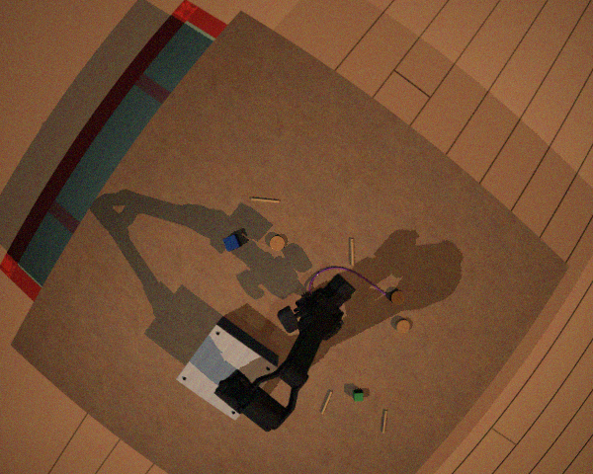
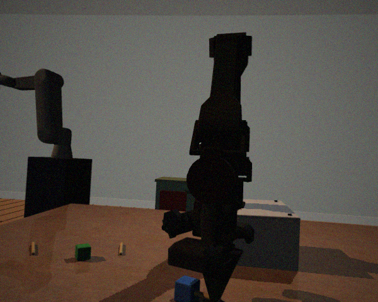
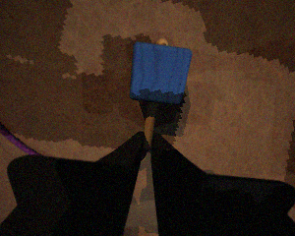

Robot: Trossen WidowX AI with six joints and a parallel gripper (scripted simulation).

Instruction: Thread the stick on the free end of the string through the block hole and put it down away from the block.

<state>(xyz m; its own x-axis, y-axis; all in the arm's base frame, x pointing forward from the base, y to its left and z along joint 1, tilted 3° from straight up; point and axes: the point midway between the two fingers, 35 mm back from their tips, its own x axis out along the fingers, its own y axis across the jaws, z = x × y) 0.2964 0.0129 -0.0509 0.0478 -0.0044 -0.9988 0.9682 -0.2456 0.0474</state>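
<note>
The thin wooden stick is 1 cm to the right of my gripper tip. The rest, counted from my gripper tip: green cube (30 cm to the right, 11 cm behind); then round wooden button (17 cm to the right, 17 cm ahead, 1 cm below).
</note>
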